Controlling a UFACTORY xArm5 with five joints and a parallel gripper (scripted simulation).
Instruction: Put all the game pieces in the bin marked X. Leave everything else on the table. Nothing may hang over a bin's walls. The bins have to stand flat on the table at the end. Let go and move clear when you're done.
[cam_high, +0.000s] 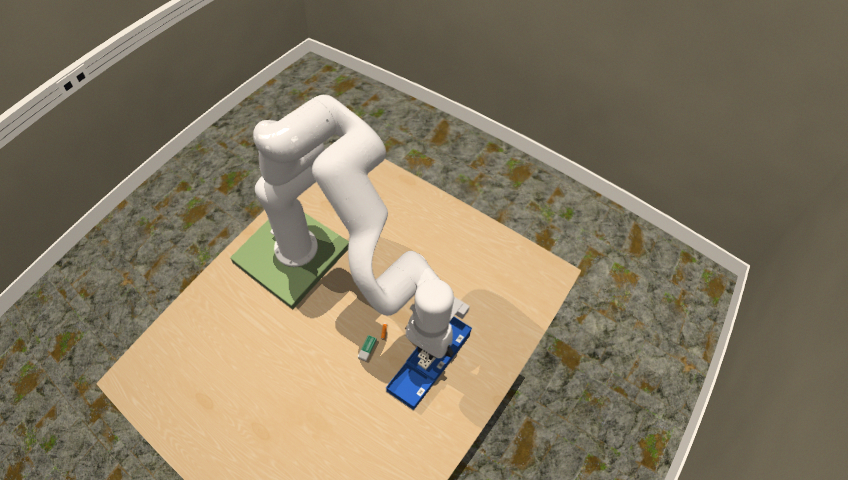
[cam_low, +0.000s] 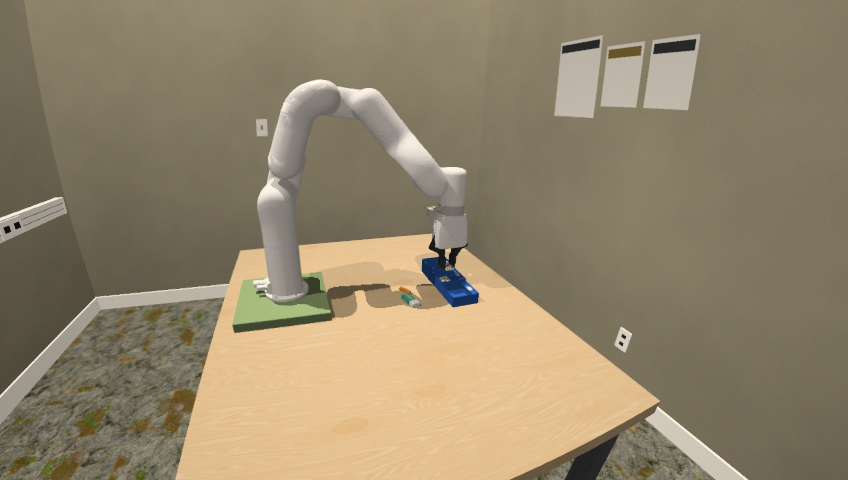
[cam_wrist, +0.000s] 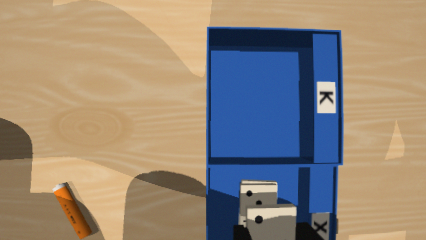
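Now: the bin 10 mm ahead of my hand and 70 mm below it. Round my hand: orange battery (140 mm behind, 80 mm below); then green-and-white item (140 mm behind, 70 mm to the right, 80 mm below).
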